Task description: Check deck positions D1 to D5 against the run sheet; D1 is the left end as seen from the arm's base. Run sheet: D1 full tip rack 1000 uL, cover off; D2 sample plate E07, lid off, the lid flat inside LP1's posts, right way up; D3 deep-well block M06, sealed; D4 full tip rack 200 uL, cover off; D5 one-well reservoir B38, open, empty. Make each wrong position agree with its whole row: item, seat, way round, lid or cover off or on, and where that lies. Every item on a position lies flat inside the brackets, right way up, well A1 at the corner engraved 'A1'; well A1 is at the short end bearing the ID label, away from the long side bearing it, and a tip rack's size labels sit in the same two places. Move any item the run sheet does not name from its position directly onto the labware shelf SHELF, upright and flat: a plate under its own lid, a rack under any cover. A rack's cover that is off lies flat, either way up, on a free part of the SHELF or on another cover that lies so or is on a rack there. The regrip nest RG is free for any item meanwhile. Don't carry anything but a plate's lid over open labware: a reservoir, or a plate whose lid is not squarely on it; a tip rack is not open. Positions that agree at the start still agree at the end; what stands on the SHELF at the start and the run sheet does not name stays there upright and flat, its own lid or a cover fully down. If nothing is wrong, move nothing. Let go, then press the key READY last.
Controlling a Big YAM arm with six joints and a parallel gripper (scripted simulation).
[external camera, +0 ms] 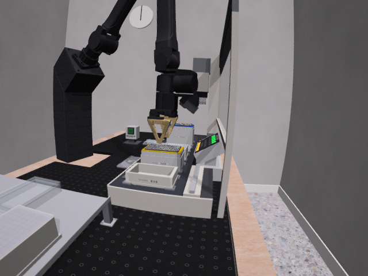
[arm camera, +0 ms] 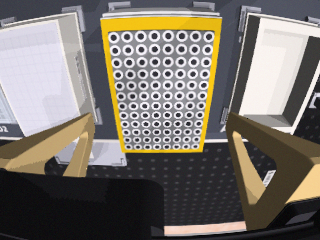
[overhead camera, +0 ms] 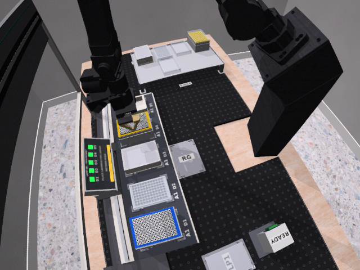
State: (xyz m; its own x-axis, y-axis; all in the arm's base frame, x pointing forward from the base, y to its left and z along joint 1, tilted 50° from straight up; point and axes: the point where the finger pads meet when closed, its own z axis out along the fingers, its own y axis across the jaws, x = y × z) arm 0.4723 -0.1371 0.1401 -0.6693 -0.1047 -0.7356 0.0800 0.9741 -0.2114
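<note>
The yellow-rimmed tip rack is 5 cm below my hand, 1 cm to the right of it and 1 cm behind it. Round my hand: one-well reservoir 12 cm to the right, 9 cm below, 1 cm behind; then regrip nest 16 cm to the left, 15 cm below, 14 cm behind; then clear well plate 24 cm to the left, 9 cm below, 3 cm ahead.
</note>
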